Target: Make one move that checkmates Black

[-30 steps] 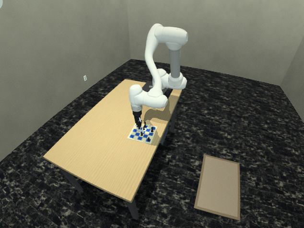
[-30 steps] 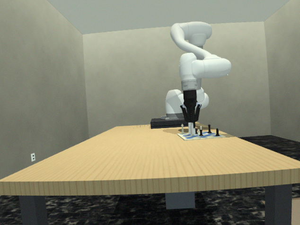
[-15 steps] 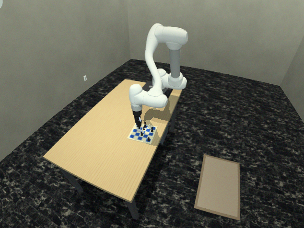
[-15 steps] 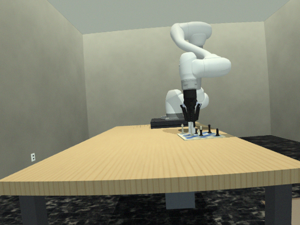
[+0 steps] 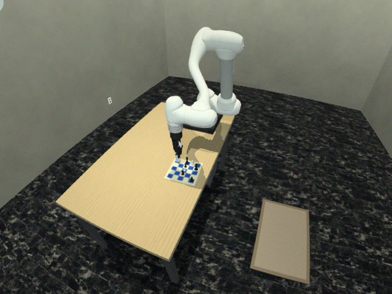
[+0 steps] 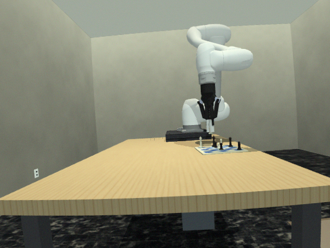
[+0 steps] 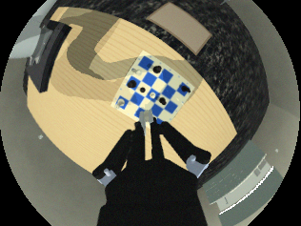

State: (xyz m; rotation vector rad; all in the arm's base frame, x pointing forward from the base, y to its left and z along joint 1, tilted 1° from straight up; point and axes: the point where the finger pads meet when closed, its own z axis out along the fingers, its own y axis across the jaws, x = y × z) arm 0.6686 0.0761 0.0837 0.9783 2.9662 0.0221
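My gripper is now 80 mm past the black piece, 30 mm to the right of it and 90 mm above it. From my hand the other things lie so: chessboard: 10 mm behind, 40 mm to the left, 130 mm below.
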